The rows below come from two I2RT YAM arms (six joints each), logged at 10 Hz.
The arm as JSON. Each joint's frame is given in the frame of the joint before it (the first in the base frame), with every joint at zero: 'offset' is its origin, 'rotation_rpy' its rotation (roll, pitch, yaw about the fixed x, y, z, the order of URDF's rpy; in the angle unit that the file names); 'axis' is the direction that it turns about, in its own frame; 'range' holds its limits. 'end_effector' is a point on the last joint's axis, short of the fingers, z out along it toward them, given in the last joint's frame.
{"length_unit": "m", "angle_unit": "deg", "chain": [
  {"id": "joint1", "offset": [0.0, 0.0, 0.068], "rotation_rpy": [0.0, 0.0, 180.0], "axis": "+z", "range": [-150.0, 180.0]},
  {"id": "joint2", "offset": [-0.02, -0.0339, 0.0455], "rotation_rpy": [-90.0, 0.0, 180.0], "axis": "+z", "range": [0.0, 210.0]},
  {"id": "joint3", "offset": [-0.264, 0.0, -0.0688], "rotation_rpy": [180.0, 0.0, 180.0], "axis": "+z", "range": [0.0, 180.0]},
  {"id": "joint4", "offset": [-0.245, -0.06, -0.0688], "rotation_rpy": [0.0, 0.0, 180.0], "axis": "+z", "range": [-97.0, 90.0]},
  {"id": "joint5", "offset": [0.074, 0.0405, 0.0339], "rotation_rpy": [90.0, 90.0, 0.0], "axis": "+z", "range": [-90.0, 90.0]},
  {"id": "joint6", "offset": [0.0, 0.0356, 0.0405], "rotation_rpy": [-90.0, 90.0, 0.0], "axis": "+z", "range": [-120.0, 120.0]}
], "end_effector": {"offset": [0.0, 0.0, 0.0], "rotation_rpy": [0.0, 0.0, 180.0]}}
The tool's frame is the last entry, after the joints.
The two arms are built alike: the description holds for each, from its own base.
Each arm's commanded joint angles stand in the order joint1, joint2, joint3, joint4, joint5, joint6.
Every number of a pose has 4 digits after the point. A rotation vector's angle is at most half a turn.
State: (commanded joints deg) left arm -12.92 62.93 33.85 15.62 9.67 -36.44; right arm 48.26 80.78 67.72 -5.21 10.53 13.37
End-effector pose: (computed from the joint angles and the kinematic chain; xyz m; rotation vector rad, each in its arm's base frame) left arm 0.2416 -0.0616 0.2565 -0.2583 1.8513 -0.7577; right arm 0.2268 0.2445 0.3430 -0.4533 1.8690 0.5588
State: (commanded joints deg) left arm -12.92 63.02 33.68 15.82 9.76 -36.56; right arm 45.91 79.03 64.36 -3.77 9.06 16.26
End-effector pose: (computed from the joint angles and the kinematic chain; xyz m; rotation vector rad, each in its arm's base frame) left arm 0.2416 -0.0616 0.2555 -0.2594 1.8526 -0.7603; right arm 0.2305 0.2299 0.3341 -0.3871 1.8928 0.5868
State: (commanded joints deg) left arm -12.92 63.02 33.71 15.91 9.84 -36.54; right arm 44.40 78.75 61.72 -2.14 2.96 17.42
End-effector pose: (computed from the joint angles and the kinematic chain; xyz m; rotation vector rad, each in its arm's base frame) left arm 0.2417 -0.0617 0.2559 -0.2575 1.8509 -0.7617; right arm 0.2326 0.2252 0.3221 -0.4230 1.9178 0.6737
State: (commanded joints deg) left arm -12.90 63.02 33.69 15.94 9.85 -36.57; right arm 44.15 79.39 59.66 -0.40 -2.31 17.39
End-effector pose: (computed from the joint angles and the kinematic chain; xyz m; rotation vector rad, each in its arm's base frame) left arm 0.2417 -0.0616 0.2558 -0.2582 1.8507 -0.7621; right arm 0.2323 0.2275 0.3090 -0.4894 1.9359 0.7481
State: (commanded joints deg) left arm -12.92 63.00 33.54 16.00 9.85 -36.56; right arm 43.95 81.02 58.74 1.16 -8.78 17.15
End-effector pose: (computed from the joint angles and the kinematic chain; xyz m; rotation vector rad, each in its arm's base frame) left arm 0.2414 -0.0616 0.2551 -0.2580 1.8520 -0.7619; right arm 0.2339 0.2330 0.2976 -0.5744 1.9499 0.8418
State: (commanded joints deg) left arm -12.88 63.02 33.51 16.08 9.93 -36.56; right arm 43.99 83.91 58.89 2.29 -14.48 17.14
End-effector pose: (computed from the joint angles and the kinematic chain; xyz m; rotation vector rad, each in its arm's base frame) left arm 0.2414 -0.0615 0.2550 -0.2575 1.8516 -0.7628; right arm 0.2380 0.2421 0.2848 -0.6509 1.9732 0.9269
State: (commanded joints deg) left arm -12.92 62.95 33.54 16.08 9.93 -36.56; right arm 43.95 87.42 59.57 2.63 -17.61 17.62
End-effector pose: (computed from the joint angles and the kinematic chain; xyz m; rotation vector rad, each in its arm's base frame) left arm 0.2413 -0.0616 0.2554 -0.2564 1.8500 -0.7636; right arm 0.2448 0.2510 0.2698 -0.6864 2.0190 0.9715
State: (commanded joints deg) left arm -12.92 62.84 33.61 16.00 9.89 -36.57; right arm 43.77 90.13 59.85 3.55 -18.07 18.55
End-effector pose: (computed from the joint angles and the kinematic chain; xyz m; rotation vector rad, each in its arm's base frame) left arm 0.2411 -0.0616 0.2562 -0.2566 1.8481 -0.7635; right arm 0.2514 0.2561 0.2573 -0.6759 2.0552 0.9793
